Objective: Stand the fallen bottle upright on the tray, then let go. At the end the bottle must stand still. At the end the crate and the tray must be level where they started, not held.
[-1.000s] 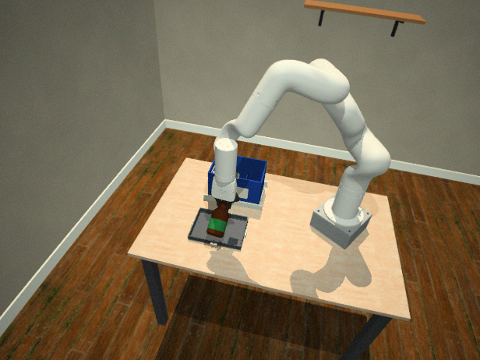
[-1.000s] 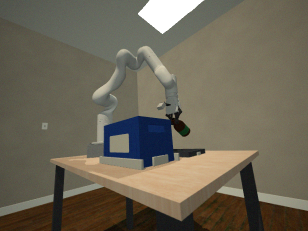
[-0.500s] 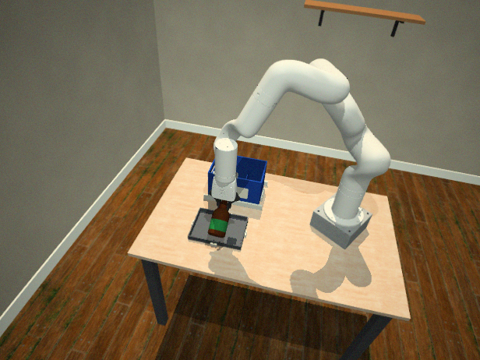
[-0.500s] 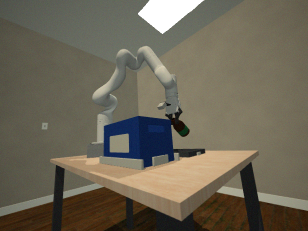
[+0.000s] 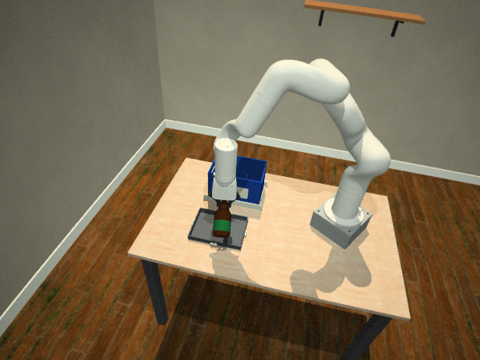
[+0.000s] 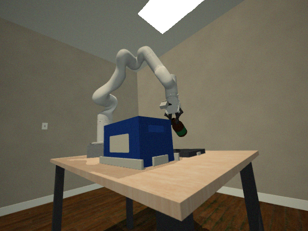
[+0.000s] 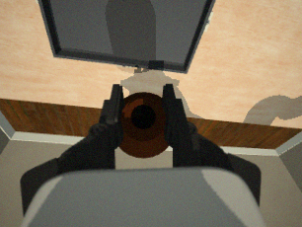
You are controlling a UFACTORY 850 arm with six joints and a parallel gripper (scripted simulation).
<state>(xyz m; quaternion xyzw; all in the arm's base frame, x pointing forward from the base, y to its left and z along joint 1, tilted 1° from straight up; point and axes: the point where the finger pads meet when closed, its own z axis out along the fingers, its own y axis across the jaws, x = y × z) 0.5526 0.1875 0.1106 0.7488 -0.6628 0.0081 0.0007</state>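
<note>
Right now my hand is 5 cm to the right of the bottle, 3 cm above it and 1 cm past it. From my hand the other things lie so: dark tray 19 cm below, 3 cm to the right, 2 cm ahead; blue crate 32 cm to the right, 12 cm below, 1 cm behind.
</note>
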